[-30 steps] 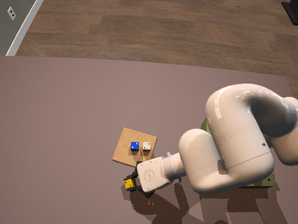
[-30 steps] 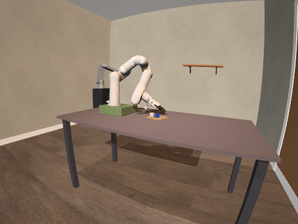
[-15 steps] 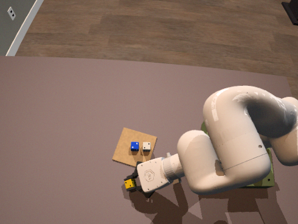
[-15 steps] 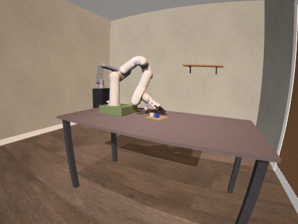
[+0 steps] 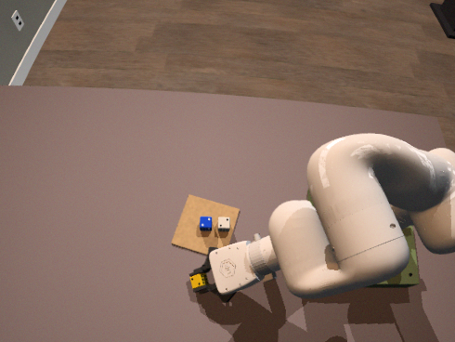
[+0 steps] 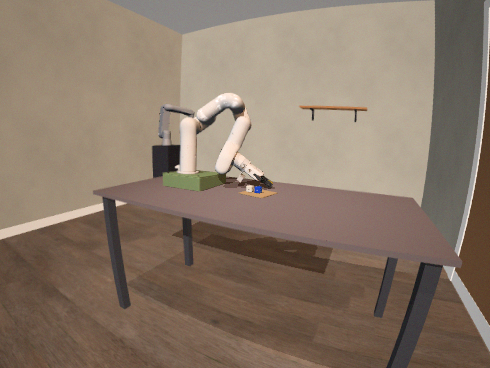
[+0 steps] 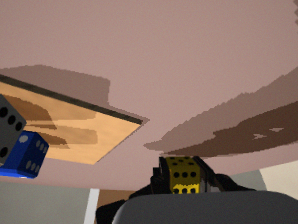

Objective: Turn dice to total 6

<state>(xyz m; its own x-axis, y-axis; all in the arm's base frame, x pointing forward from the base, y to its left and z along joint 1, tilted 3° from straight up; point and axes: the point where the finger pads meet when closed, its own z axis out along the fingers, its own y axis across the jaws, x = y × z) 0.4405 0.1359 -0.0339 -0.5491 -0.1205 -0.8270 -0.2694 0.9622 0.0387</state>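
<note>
My gripper is now right at the yellow die. From my hand the other things lie so: blue die 14 cm to the right, 1 cm below, 1 cm behind; then tan mat 14 cm to the right, 2 cm below, 1 cm behind; then white die 14 cm to the right, 5 cm behind, 1 cm below.
</note>
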